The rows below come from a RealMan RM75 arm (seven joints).
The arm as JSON. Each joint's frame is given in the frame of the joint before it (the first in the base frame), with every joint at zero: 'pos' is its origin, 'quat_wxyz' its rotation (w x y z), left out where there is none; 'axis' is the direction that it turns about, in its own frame. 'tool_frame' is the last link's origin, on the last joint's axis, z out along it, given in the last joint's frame.
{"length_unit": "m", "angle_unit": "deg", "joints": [
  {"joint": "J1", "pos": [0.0, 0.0, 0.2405], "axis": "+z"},
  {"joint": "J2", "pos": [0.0, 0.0, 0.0], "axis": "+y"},
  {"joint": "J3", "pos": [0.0, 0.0, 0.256], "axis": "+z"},
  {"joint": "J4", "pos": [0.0, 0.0, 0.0], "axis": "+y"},
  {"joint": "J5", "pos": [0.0, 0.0, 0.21], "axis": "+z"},
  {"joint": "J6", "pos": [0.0, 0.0, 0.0], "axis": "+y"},
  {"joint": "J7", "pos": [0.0, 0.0, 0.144], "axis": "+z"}
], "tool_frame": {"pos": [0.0, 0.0, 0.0]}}
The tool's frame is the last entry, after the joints.
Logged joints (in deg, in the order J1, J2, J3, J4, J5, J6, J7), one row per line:
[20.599 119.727 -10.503 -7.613 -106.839 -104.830 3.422]
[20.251 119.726 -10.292 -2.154 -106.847 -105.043 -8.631]
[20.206 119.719 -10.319 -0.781 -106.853 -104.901 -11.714]
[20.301 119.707 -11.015 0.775 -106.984 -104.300 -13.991]
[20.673 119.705 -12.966 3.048 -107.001 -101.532 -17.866]
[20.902 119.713 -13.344 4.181 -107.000 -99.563 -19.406]
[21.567 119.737 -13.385 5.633 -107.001 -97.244 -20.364]
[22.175 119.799 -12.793 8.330 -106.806 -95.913 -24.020]
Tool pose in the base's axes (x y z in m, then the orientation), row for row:
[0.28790 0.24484 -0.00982 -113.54 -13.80 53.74]
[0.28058 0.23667 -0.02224 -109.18 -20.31 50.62]
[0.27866 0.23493 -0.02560 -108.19 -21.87 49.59]
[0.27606 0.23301 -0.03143 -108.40 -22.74 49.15]
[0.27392 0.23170 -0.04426 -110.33 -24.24 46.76]
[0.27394 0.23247 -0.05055 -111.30 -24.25 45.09]
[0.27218 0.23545 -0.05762 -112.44 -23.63 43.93]
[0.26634 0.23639 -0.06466 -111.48 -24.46 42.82]
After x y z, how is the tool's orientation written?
As a rotation vector, in degrees.
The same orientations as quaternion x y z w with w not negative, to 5 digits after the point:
[-0.80185 -0.09746 0.37953 0.45110]
[-0.78259 -0.14558 0.36284 0.48446]
[-0.77820 -0.15731 0.35669 0.49238]
[-0.77927 -0.16347 0.35333 0.49109]
[-0.79027 -0.17363 0.33493 0.48285]
[-0.79654 -0.17355 0.32270 0.48091]
[-0.80335 -0.16883 0.31386 0.47710]
[-0.79947 -0.17541 0.30708 0.48557]

